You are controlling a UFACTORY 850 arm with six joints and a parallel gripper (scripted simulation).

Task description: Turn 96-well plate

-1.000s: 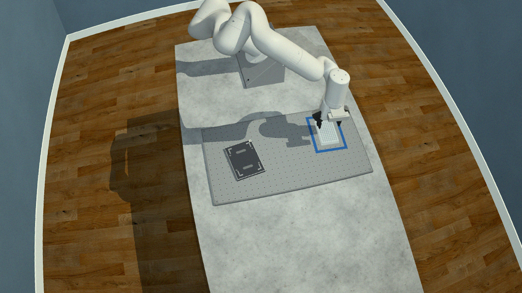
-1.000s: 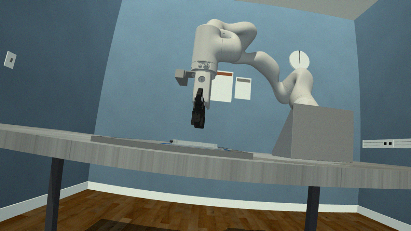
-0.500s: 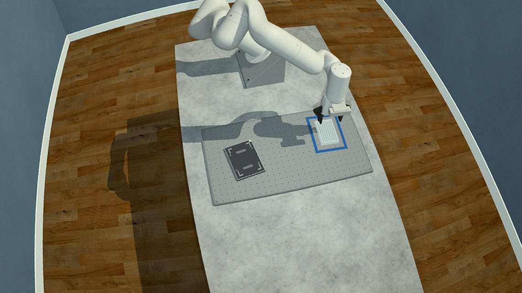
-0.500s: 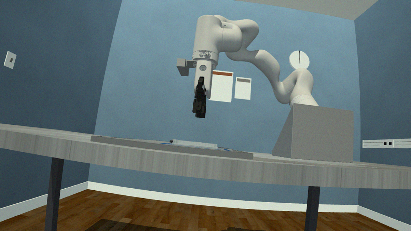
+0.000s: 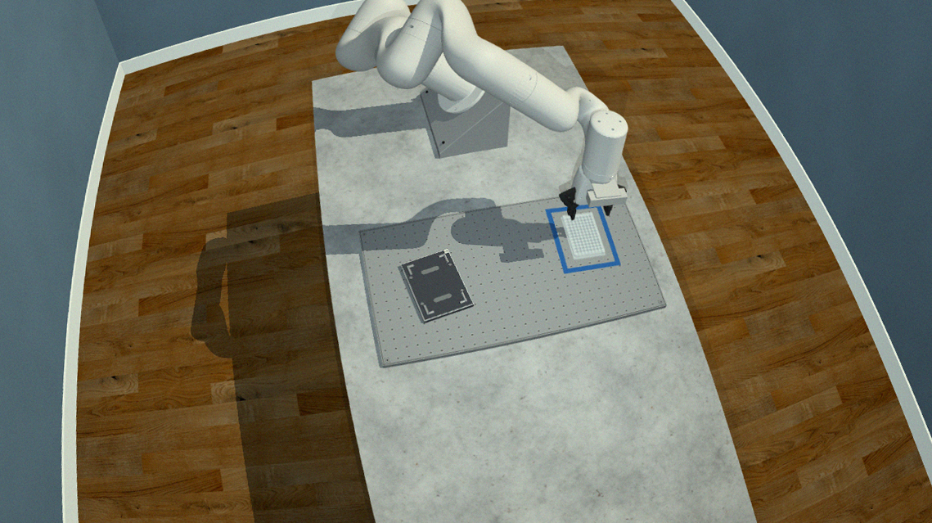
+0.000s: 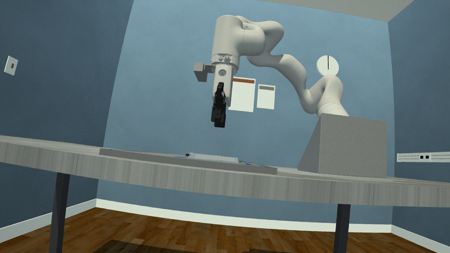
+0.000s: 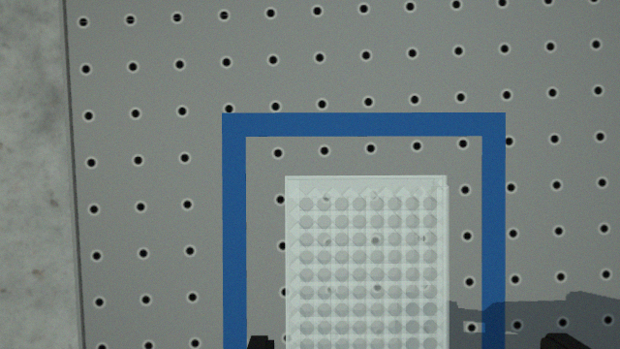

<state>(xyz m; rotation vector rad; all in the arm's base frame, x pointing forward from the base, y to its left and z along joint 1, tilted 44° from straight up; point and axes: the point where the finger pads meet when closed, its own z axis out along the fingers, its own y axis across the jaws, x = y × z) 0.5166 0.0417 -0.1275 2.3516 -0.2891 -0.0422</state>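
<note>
Now: the 96-well plate 10 cm below my hand. From my hand the other things lie so: dark plate nest: 39 cm to the right, 10 cm below.
</note>
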